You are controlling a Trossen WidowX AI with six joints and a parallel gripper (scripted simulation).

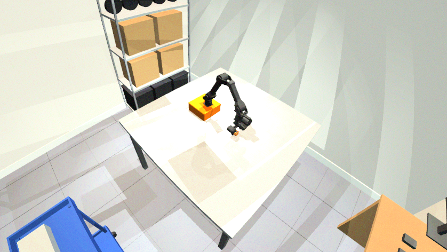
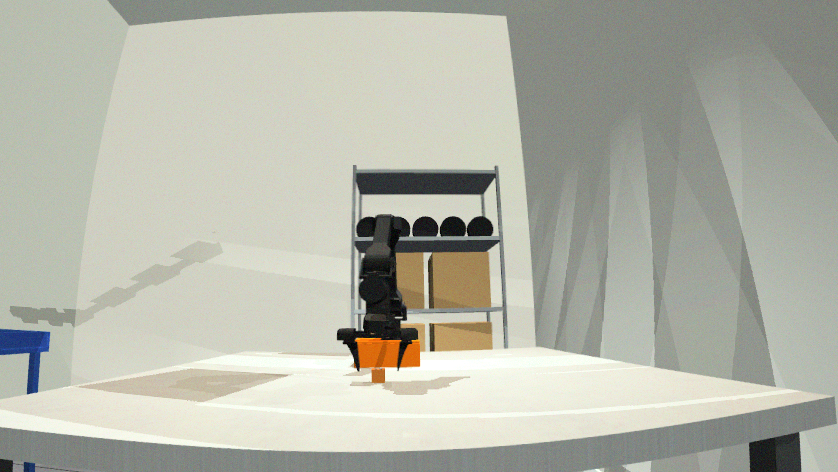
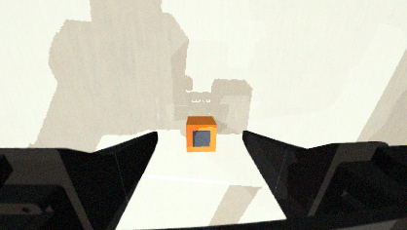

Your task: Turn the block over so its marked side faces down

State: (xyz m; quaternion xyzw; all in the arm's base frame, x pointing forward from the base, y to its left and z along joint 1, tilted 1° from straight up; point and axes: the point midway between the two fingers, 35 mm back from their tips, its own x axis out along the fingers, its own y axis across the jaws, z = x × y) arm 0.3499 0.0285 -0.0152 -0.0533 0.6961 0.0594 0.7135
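Now: gripper tip right at the block.
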